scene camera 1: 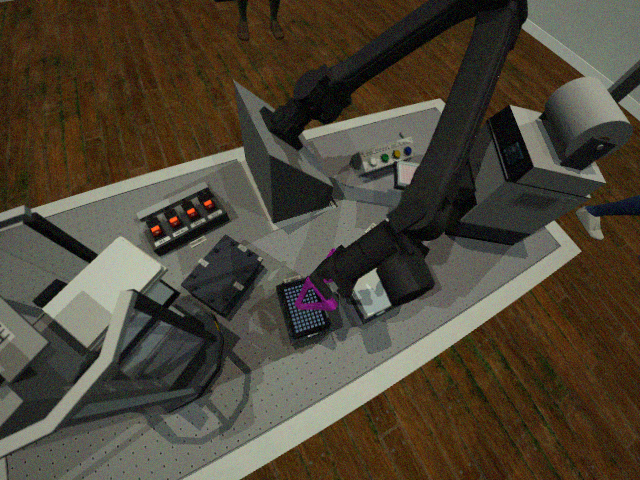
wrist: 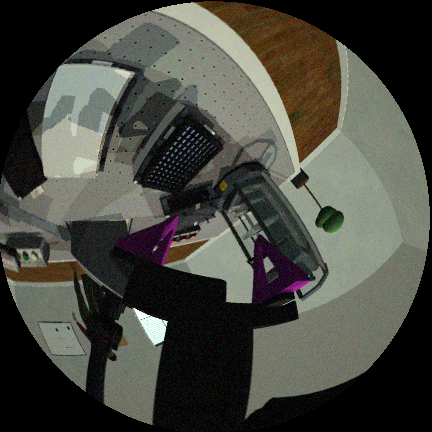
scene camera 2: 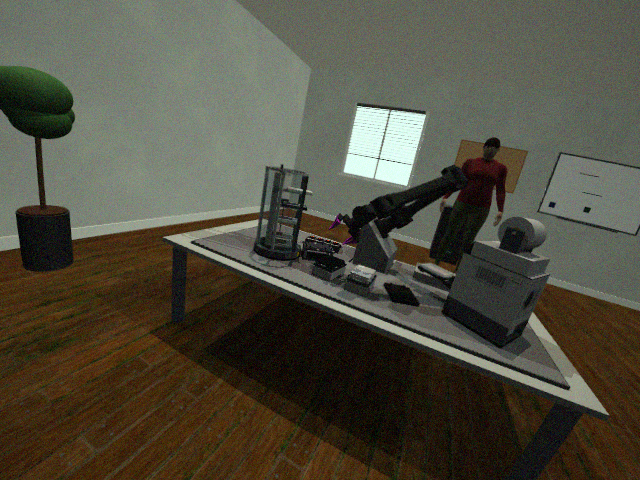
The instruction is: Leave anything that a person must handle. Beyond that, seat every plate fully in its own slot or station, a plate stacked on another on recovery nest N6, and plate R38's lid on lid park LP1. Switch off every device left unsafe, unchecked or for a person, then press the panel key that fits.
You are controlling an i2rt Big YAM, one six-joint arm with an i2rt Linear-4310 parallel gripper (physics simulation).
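Frame: origin at the arm's base, x ahead, y left, z up, level; centimetres.
Seen in the pictures: gripper, fingertip midpoint: [scene camera 1: 307,293] [wrist: 218,228] [scene camera 2: 335,236]; arm's base, link origin: [scene camera 1: 280,131] [wrist: 116,295] [scene camera 2: 380,229].
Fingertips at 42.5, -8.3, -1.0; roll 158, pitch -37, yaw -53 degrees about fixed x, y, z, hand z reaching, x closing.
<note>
Offsets run from my fingertips to a thing's top centre, as dx, dy, dz. "pt": to the spot under its first point.
My gripper [scene camera 1: 315,279] [scene camera 2: 338,236] [wrist: 218,228] is open and empty, tilted above the bench beside a dark plate with pale blue wells @(-0.1, +0.3, -11.7) [scene camera 1: 306,312] [scene camera 2: 329,262] [wrist: 185,155]. One magenta finger overlaps this plate in the first scene view; neither finger visibly holds it. The well plate sits on a low station. A white-topped plate @(+1.2, +16.9, -10.4) [scene camera 1: 371,297] [scene camera 2: 363,273] [wrist: 82,120] sits on the neighbouring station, partly behind the arm. Switches @(pt -33.9, -22.6, -14.6) [scene camera 1: 181,219] [wrist: 186,235] glow orange in a strip. A key panel @(-39.1, +44.8, -10.2) [scene camera 1: 386,156] [wrist: 31,252] shows white, green, yellow and blue keys. Plate names are unreadable.
A glazed tower @(pt -0.2, -20.5, +9.0) [scene camera 2: 302,206] with shelves stands left of the well plate, beyond a dark slab @(-14.9, -15.2, -12.6) [scene camera 1: 224,271]. The grey wedge pedestal [scene camera 1: 281,170] [scene camera 2: 373,248] is behind. A tall device with a roll [scene camera 1: 522,191] [scene camera 2: 498,289] stands right. A black flat item @(-7.9, +33.6, -16.2) [scene camera 2: 401,294] lies beyond the white-topped plate.
</note>
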